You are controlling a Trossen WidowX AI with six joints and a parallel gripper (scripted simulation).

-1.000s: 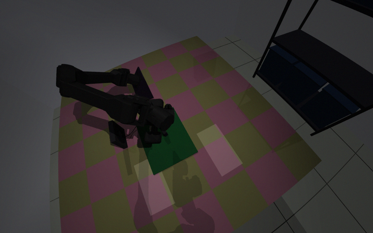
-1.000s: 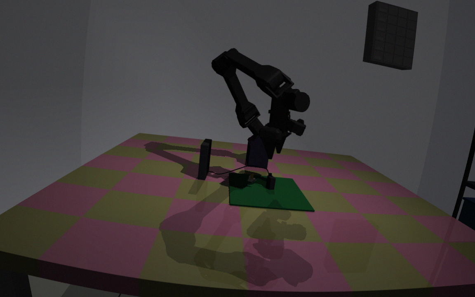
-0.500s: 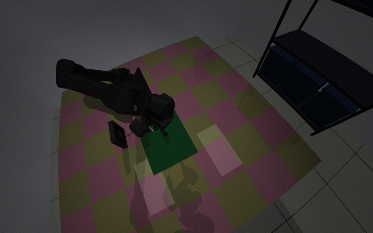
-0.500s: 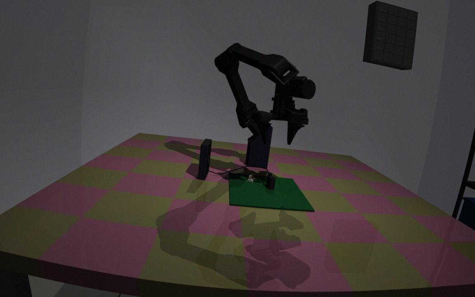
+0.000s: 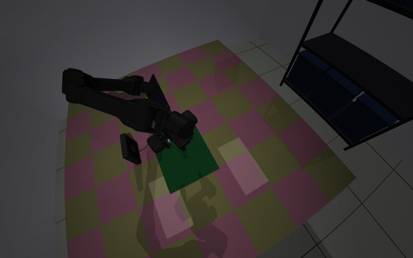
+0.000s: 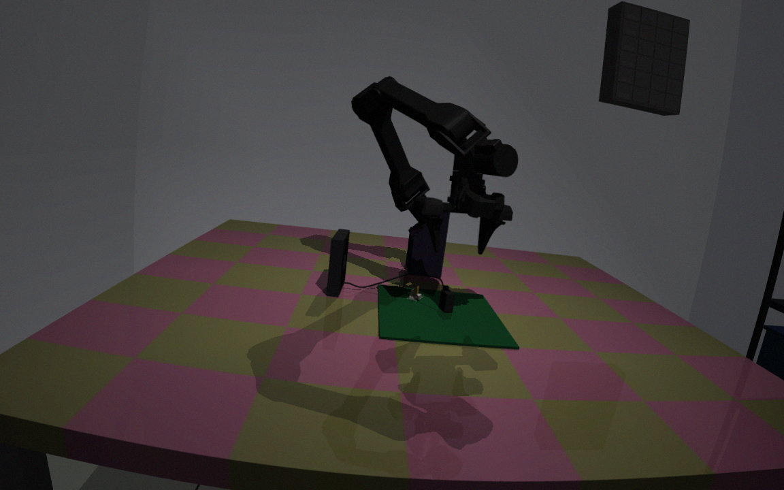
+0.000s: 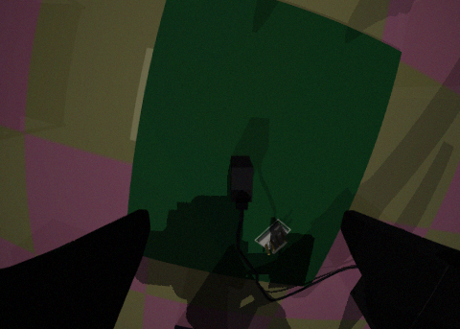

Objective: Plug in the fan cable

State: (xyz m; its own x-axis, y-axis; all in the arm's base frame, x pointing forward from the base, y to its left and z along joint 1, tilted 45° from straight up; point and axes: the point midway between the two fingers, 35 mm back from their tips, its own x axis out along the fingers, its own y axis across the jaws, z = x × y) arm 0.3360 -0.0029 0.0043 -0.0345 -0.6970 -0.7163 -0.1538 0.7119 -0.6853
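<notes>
My gripper tip is now 20 mm past the dark fan plug and 100 mm above it. The rest, counted from my gripper tip: black cable (40 mm behind, 10 mm to the right, 90 mm below); then green board (20 mm to the right, 140 mm below); then fan (120 mm behind, 220 mm to the right, 70 mm below).
</notes>
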